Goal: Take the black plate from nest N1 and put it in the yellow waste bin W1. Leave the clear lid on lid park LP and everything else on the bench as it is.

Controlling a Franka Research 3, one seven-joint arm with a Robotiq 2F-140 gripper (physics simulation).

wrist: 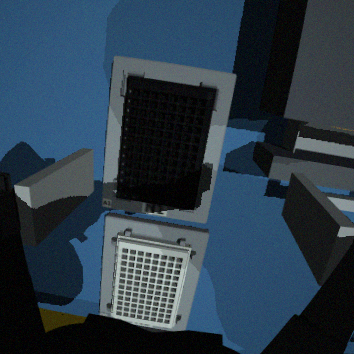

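The black plate (pixel 165 145) lies in the grey nest N1 (pixel 218 125) at the upper middle of the wrist view, with its rows of wells facing up. Its lower part is in shadow, and the N1 label is partly dark. My gripper (pixel 187 181) is open and empty, one finger at the left and one at the right, above the bench. The plate lies between and a little beyond the fingers in the view. A yellow surface (pixel 60 320), perhaps part of bin W1, shows at the lower left edge. The clear lid and lid park LP cannot be made out.
A white gridded plate (pixel 150 285) sits in a second grey holder (pixel 194 272) just below N1. A large grey box (pixel 325 65) stands at the upper right. A grey block (pixel 310 167) with light strips lies below it, near the right finger.
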